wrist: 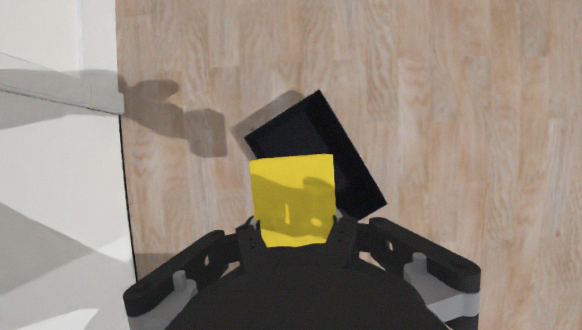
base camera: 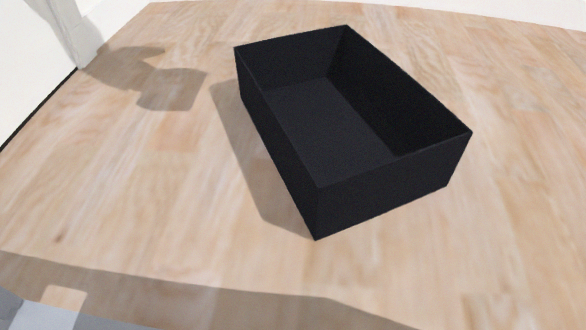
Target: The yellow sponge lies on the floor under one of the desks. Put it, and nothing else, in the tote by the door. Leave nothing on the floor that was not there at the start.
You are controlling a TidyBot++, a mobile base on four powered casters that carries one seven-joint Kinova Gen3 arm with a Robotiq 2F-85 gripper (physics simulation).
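Places are measured from the arm's base along level axes (x back, y right, z up), in metres.
Pixels of known places: gripper, fingertip midpoint: (wrist: pixel 296 217).
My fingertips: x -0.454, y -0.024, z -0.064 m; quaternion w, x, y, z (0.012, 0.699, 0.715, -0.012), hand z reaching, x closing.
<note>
Ahead of a thing's pixels: the offset from my fingertips to its top centre. "spot": to the spot under its first point. Level surfaces: height alone.
The yellow sponge {dx -0.007, dy +0.000, dz +0.031 m} (wrist: pixel 293 200) is held between the fingertips of my gripper (wrist: pixel 296 217), which is shut on it, in the wrist view. The black tote {dx -0.018, dy +0.041, dz -0.232 m} (base camera: pixel 382 192) (wrist: pixel 357 155) stands on the floor, turned at an angle. Its inside shows in the base view, and no object shows in it there. In the wrist view the sponge is above the tote and covers its lower left part. The gripper and sponge do not show in the base view; a shadow of the arm falls on the floor left of the tote.
A white wall or door with a projecting frame piece {spot: dx -0.260, dy -0.514, dz -0.290 m} (base camera: pixel 87 42) (wrist: pixel 105 102) stands left of the tote. The wooden floor {dz -0.332 m} (base camera: pixel 150 200) (wrist: pixel 430 165) extends around the tote. A pale wall (base camera: pixel 450 9) runs along the far side. Part of the robot's base shows at the lower left of the base view.
</note>
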